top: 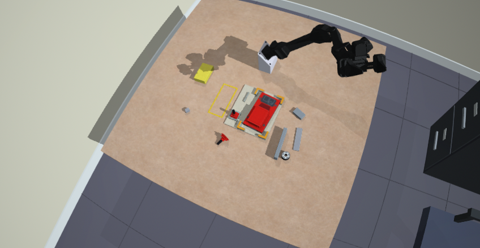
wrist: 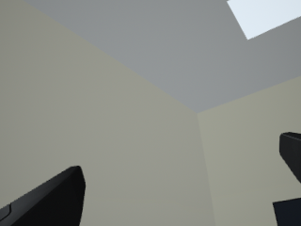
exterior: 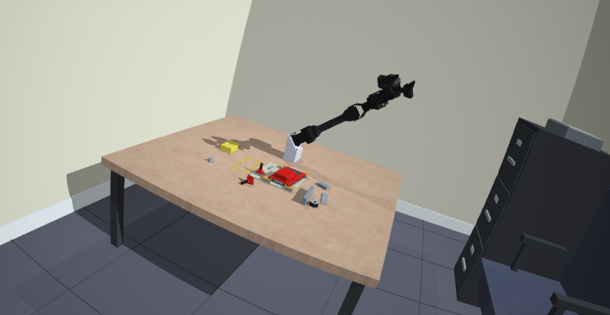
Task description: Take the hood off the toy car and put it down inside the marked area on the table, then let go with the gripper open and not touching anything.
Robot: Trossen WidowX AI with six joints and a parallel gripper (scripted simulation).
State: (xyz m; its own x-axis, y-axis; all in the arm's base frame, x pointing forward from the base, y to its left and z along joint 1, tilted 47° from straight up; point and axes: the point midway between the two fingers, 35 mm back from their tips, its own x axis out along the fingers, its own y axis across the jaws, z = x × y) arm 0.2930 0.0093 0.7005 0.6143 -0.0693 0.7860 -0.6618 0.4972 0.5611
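My gripper tip is 60 cm above the red hood, 41 cm to the left of it and 7 cm short of it. The rest, counted from my gripper tip: grey piece 76 cm to the right, 63 cm below, 21 cm ahead; yellow block 81 cm to the right, 63 cm below, 2 cm behind.
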